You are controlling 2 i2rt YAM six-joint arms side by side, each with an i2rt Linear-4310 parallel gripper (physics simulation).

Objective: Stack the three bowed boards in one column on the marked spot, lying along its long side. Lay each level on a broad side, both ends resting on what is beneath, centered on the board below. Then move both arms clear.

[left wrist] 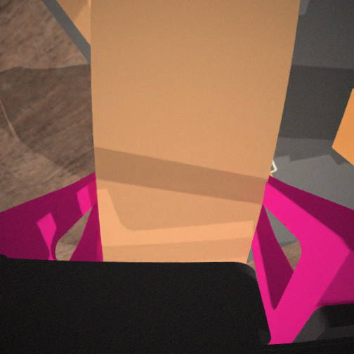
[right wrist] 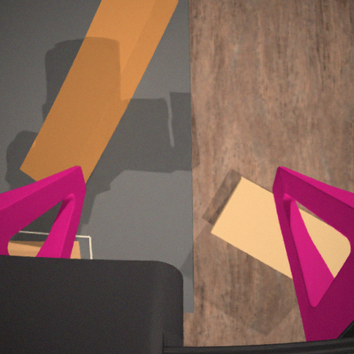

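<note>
My left gripper (left wrist: 177, 177) is shut on a light orange bowed board (left wrist: 192, 100), whose broad face fills the middle of the left wrist view. A darker orange board (right wrist: 90, 105) (left wrist: 346, 131) lies slanted on the grey mat (right wrist: 155, 210). At the lower left of the right wrist view, part of a tan board (right wrist: 22, 248) shows inside the white outline (right wrist: 91, 246) of the marked spot. The rest of it is hidden by my right gripper (right wrist: 179, 168), which is open and empty.
A pale yellow block (right wrist: 250, 220) lies on the wooden table (right wrist: 270, 90), partly behind the right finger in the right wrist view. Another light orange piece (left wrist: 79, 17) shows at the upper left of the left wrist view. Arm shadows cross the mat.
</note>
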